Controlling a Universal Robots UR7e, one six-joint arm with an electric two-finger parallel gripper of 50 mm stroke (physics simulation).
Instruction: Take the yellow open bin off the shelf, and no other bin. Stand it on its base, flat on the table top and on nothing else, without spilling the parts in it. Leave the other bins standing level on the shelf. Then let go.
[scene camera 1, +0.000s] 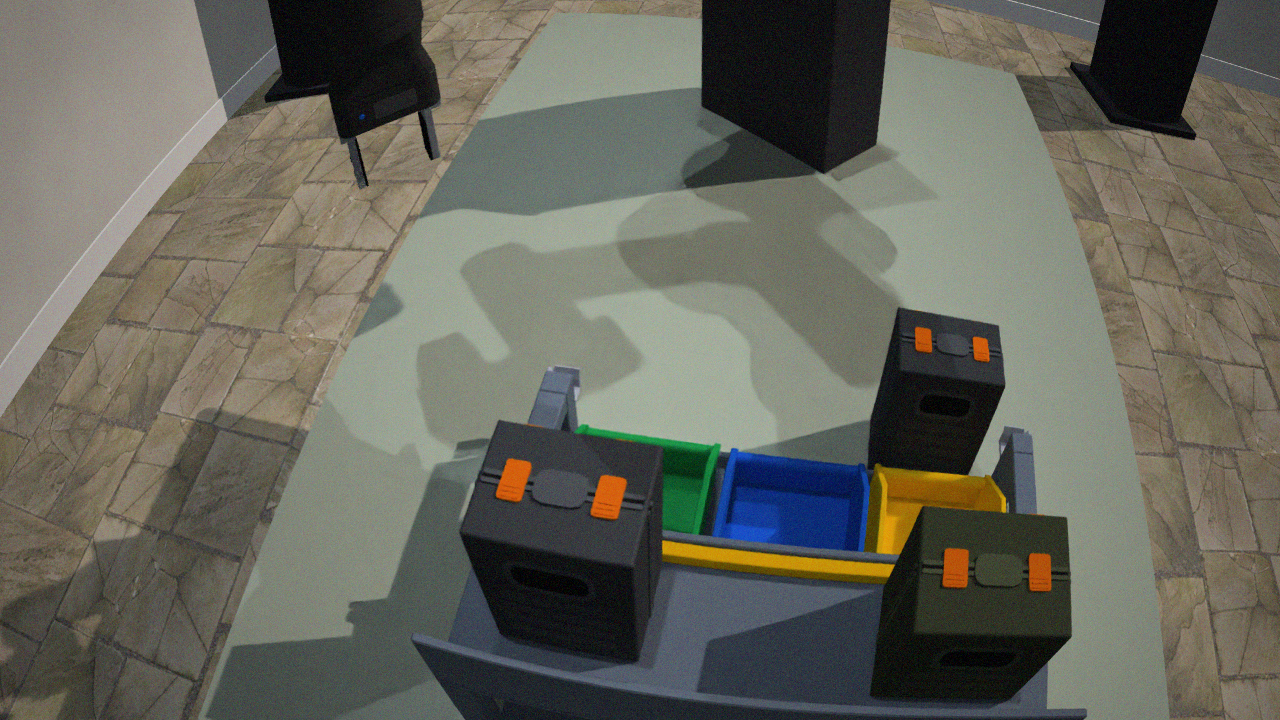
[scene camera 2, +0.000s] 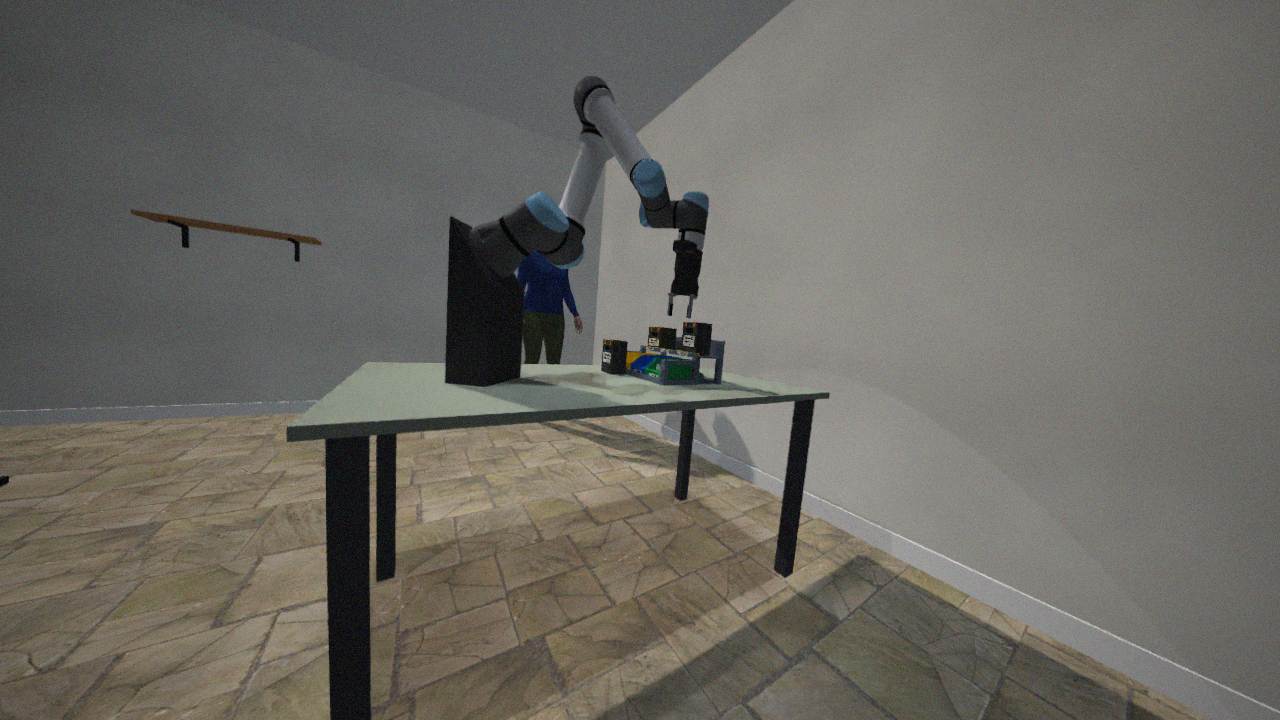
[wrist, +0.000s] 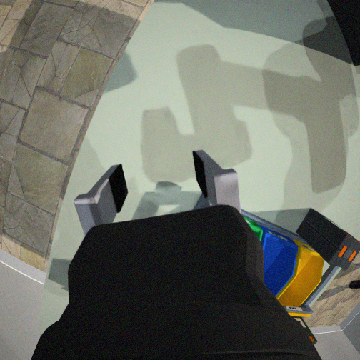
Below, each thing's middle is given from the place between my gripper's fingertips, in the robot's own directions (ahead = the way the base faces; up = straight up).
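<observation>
Green bin (scene camera 1: 689, 469): my hand is 0.18 m above it, 0.18 m to the right of it and 0.17 m short of it. Going by their middles, the green bin is the nearest to my hand of the things named here. Counted from my hand: yellow strip (scene camera 1: 672, 552), 0.12 m below, 0.24 m ahead, 0.28 m to the left; blue bin (scene camera 1: 769, 499), 0.18 m below, 0.19 m ahead, 0.29 m to the left; upper shelf board (scene camera 1: 714, 631), 0.13 m below, 0.3 m ahead, 0.27 m to the left.
</observation>
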